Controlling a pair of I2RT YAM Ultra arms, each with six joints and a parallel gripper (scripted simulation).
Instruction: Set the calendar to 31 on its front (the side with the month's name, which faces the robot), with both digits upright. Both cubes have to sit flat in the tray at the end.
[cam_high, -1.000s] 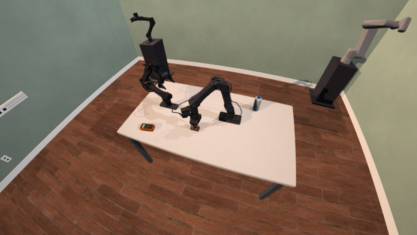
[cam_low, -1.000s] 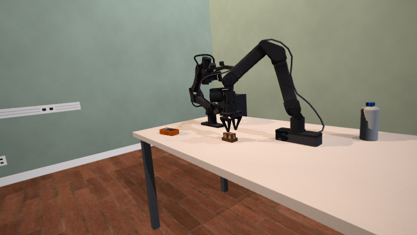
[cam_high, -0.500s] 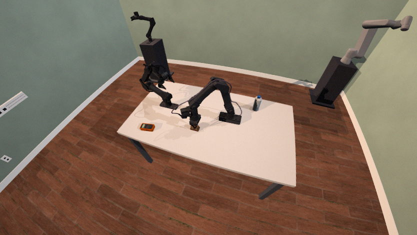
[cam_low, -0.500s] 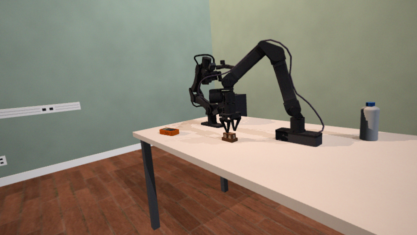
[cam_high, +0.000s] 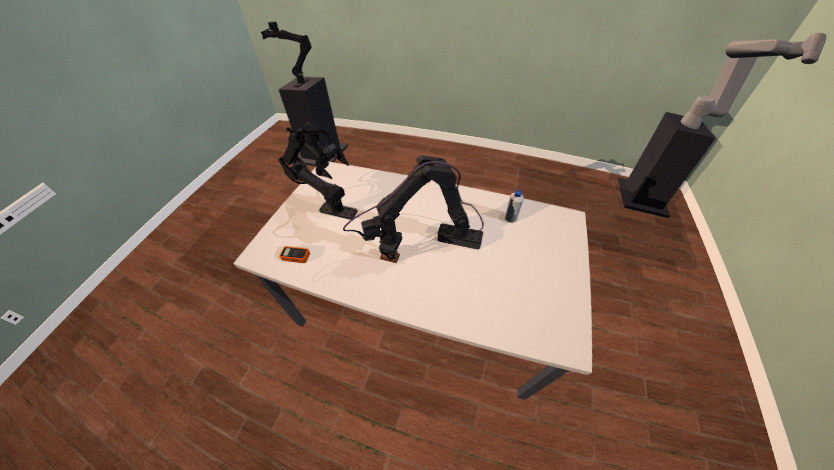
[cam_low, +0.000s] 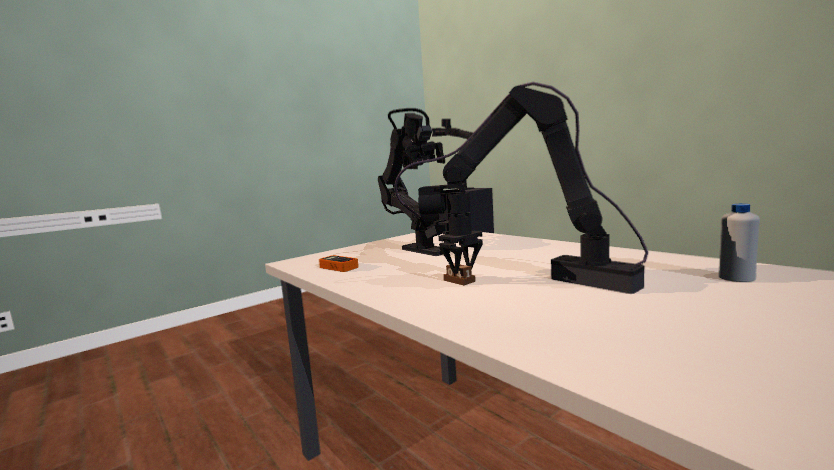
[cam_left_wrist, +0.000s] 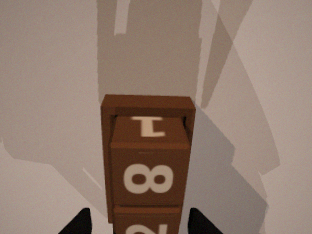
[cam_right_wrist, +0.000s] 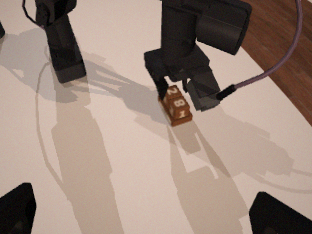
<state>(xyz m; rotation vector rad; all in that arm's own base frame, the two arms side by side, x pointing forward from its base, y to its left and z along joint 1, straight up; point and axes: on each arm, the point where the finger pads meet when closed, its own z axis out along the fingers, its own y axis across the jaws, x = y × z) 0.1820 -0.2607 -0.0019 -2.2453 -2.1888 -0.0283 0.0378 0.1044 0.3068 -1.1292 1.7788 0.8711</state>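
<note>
The brown tray lies 20 mm to the right of my left hand and 30 mm below it.
</note>
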